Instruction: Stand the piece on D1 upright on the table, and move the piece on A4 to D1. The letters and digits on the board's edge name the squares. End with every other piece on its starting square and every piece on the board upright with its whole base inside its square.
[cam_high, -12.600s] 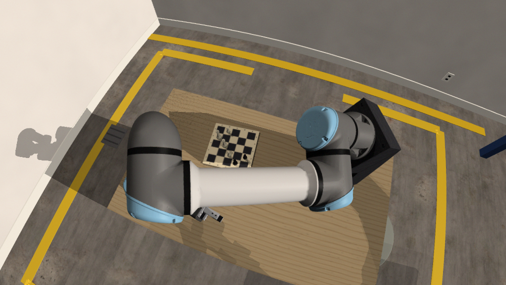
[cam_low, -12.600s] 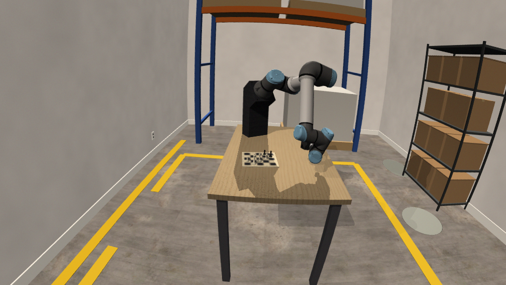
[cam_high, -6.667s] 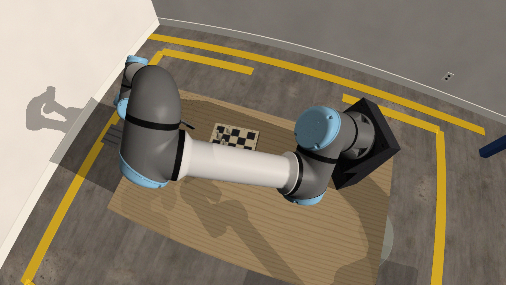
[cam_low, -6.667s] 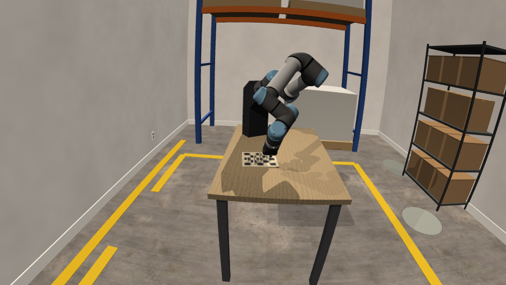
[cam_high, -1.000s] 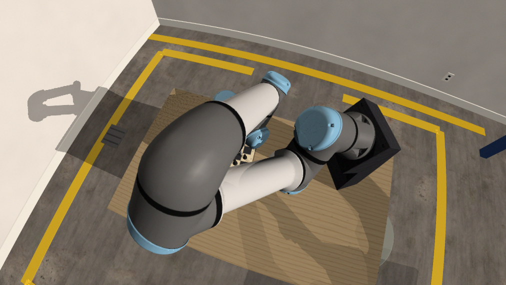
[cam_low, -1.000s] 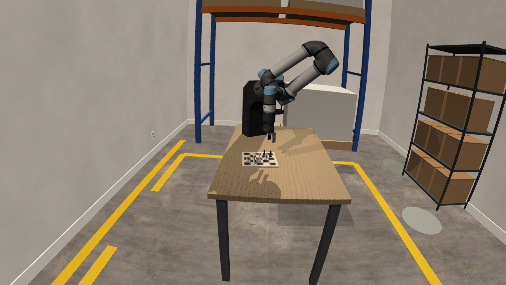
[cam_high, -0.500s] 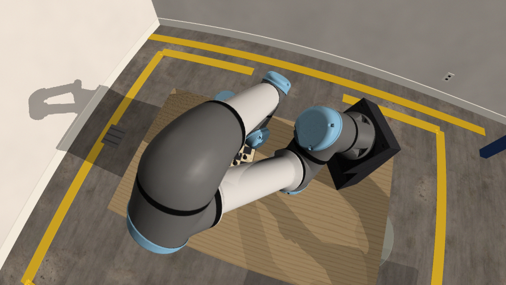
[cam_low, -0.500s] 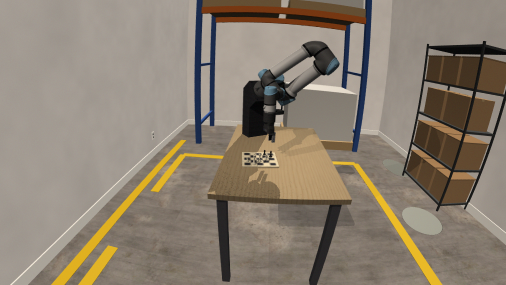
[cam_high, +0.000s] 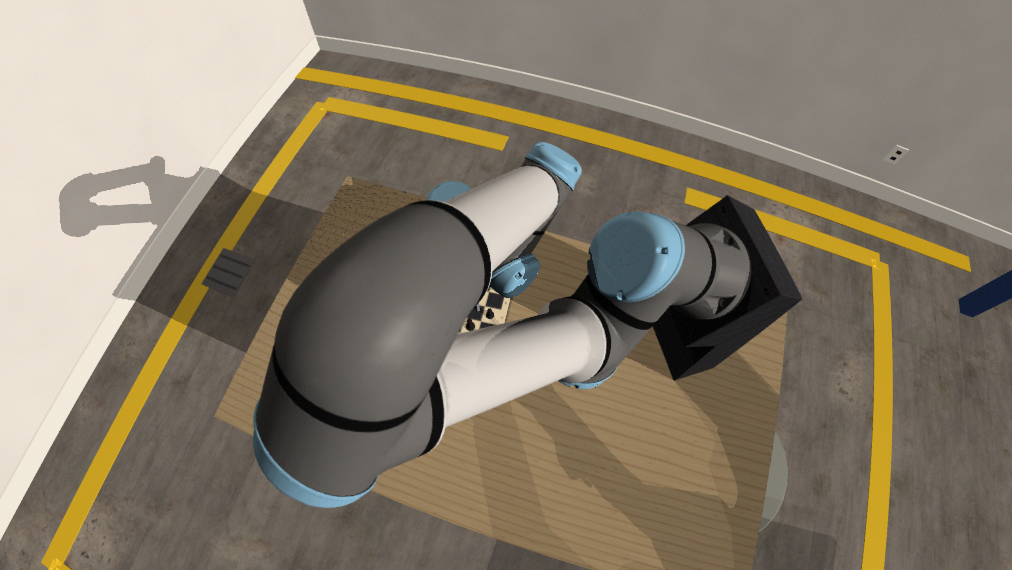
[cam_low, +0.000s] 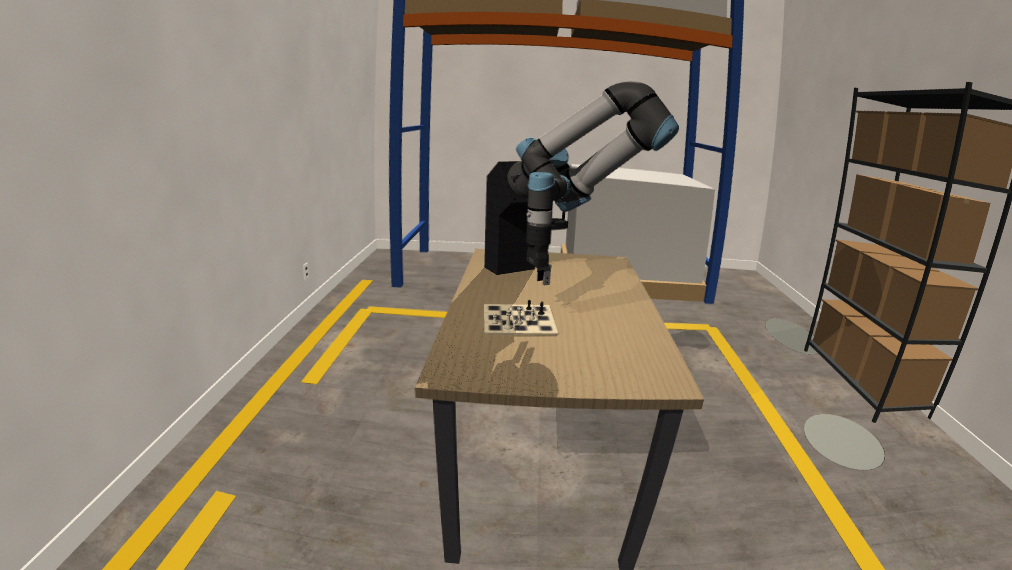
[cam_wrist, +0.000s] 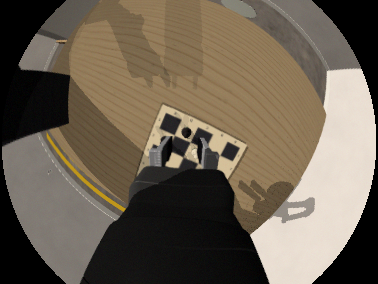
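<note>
Now: the chessboard 13 cm below my hand, 6 cm to the right of it and 6 cm ahead of it.
</note>
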